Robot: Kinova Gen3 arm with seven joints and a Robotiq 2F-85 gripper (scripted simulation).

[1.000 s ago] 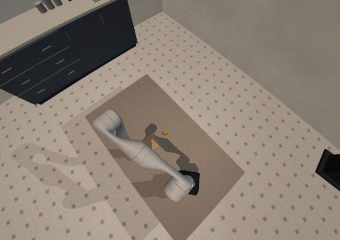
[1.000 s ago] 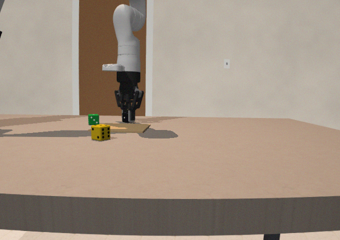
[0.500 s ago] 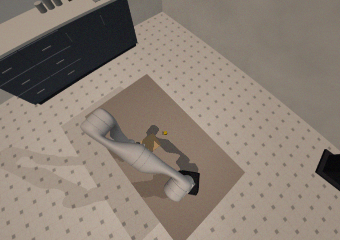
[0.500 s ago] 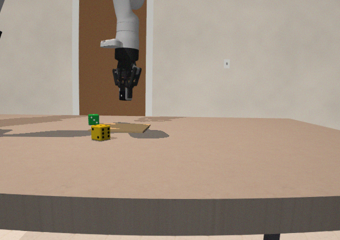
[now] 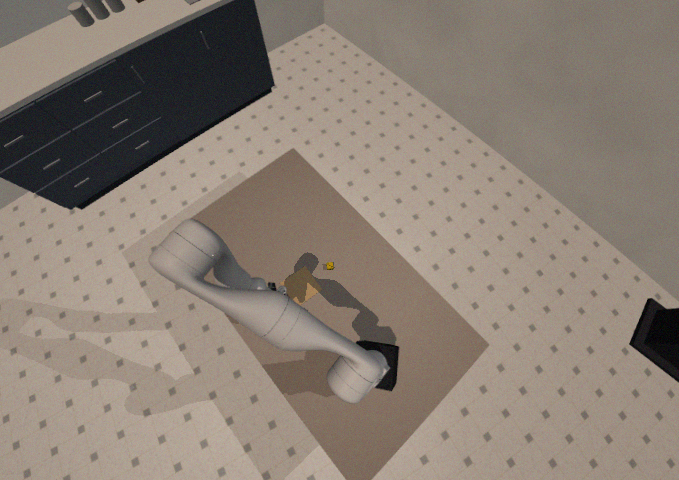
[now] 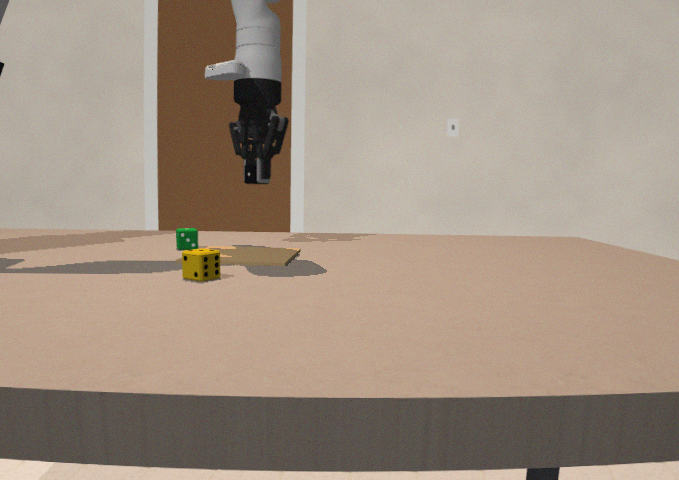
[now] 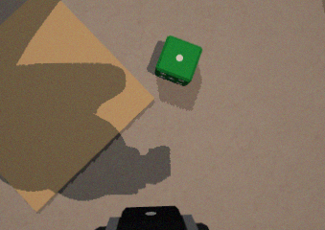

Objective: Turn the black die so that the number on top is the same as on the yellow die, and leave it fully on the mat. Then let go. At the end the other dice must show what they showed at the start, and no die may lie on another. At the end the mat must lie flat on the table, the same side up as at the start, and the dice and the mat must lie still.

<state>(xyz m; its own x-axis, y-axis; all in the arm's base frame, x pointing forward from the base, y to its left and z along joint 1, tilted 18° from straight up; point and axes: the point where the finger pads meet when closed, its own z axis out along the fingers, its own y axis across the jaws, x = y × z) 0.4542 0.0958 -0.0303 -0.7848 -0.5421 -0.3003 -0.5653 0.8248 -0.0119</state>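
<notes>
The mat is 12 cm to the right of my hand, 12 cm below it and 2 cm behind it. The rest, counted from my hand: green die 10 cm below, 10 cm behind, 4 cm to the right; yellow die 28 cm to the right, 10 cm below, 5 cm behind; black die right at my hand.
</notes>
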